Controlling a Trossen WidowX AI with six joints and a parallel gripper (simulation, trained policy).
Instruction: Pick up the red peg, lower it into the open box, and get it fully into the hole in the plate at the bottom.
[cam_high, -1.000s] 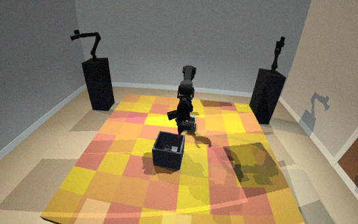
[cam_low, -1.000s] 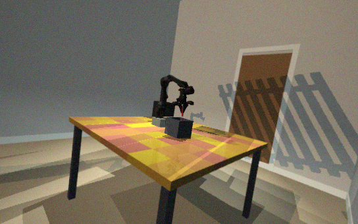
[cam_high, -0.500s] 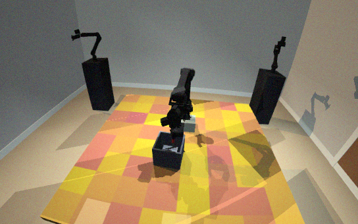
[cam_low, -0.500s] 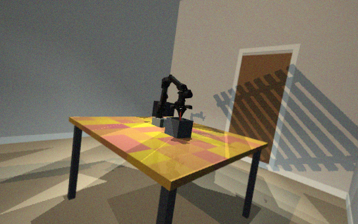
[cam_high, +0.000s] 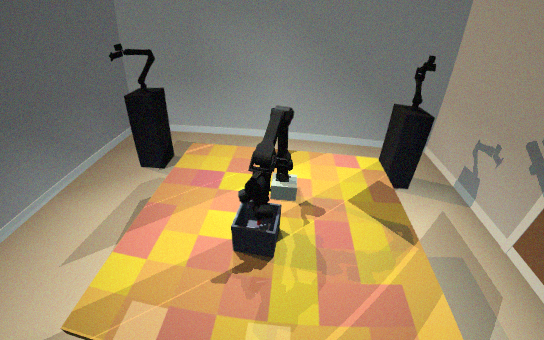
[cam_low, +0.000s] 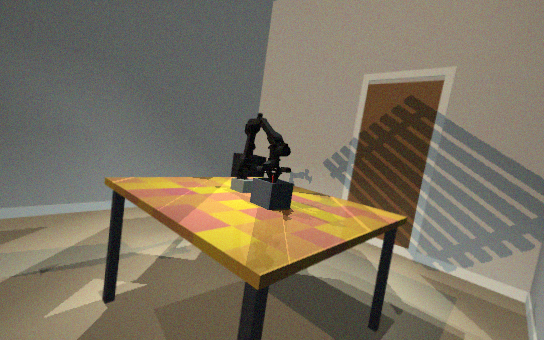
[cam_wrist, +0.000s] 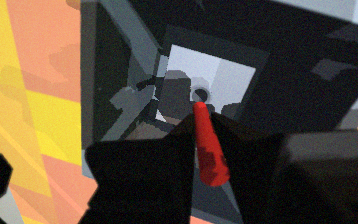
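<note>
Right now my gripper tip is 1 cm below the red peg. The rest, counted from my gripper tip: grey plate: 7 cm below.
</note>
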